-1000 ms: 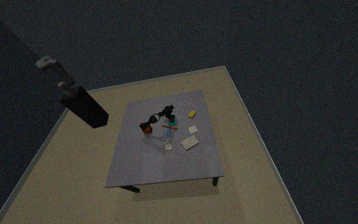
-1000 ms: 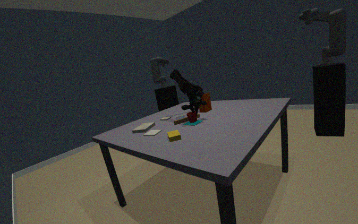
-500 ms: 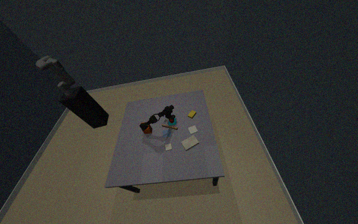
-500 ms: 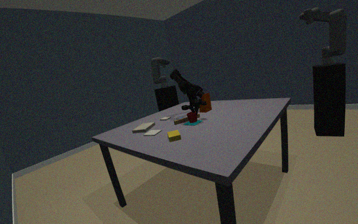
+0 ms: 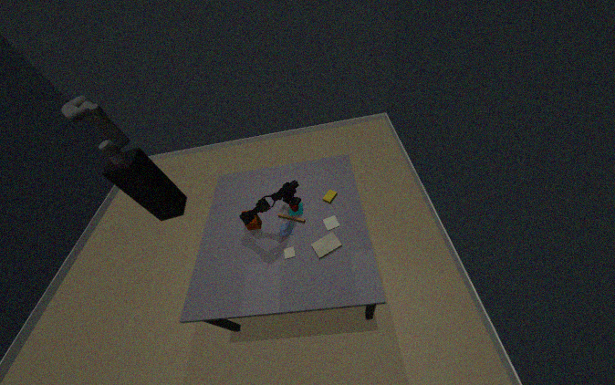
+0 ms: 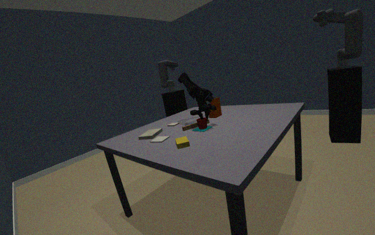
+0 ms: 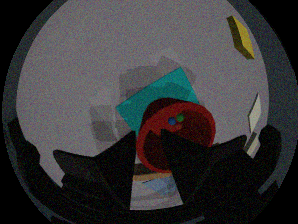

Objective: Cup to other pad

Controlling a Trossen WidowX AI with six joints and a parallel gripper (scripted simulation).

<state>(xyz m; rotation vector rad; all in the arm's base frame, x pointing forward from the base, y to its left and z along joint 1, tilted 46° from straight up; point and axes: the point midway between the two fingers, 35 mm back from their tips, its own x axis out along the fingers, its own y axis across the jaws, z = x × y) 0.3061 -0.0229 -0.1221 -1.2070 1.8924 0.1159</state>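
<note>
The red cup is 2 cm ahead of my gripper tip, 2 cm to the right of it and 1 cm below it. From my gripper tip the other things lie so: wooden stick 3 cm behind, 10 cm to the right, 4 cm below; pale blue pad 7 cm behind, 18 cm to the right, 6 cm below; teal pad 2 cm ahead, 2 cm to the right, 6 cm below.
</note>
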